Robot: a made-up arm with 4 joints. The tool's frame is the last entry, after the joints.
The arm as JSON. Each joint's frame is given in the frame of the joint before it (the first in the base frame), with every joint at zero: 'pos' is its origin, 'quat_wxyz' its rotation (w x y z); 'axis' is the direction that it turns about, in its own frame. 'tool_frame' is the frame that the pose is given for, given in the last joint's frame.
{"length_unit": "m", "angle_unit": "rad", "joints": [
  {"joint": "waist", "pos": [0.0, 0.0, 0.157], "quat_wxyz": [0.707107, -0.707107, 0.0, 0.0], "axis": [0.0, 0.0, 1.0]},
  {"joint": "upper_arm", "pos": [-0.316, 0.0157, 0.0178], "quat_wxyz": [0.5, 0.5, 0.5, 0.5], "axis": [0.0, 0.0, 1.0]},
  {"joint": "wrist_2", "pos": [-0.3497, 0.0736, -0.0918], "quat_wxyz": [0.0, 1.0, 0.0, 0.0], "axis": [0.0, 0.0, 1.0]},
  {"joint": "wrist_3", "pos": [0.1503, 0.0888, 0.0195], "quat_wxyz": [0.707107, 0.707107, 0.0, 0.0], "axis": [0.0, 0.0, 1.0]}
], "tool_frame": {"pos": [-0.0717, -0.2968, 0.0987], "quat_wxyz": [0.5, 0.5, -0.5, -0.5]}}
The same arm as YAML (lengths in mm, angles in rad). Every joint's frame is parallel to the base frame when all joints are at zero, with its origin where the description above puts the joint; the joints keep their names.
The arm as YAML. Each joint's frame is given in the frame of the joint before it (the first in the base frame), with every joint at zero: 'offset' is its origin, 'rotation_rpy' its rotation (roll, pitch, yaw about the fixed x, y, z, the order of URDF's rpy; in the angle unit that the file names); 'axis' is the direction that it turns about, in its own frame. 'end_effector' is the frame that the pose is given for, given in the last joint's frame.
length_unit: mm
angle_unit: rad
chain:
  - id: waist
    offset: [0.0, 0.0, 157.0]
    rotation_rpy: [0.0, 0.0, 0.0]
    axis: [0.0, 1.0, 0.0]
  - id: upper_arm
    offset: [-316.0, 17.8, -15.7]
    rotation_rpy: [0.0, 0.0, 0.0]
    axis: [1.0, 0.0, 0.0]
  - id: wrist_2
    offset: [-91.8, 73.6, 349.7]
    rotation_rpy: [0.0, 0.0, 0.0]
    axis: [-1.0, 0.0, 0.0]
  - id: wrist_3
    offset: [-19.5, -88.8, -150.3]
    rotation_rpy: [0.0, 0.0, 0.0]
    axis: [0.0, 1.0, 0.0]
end_effector:
  offset: [296.8, 98.7, 71.7]
  rotation_rpy: [0.0, 0.0, 0.0]

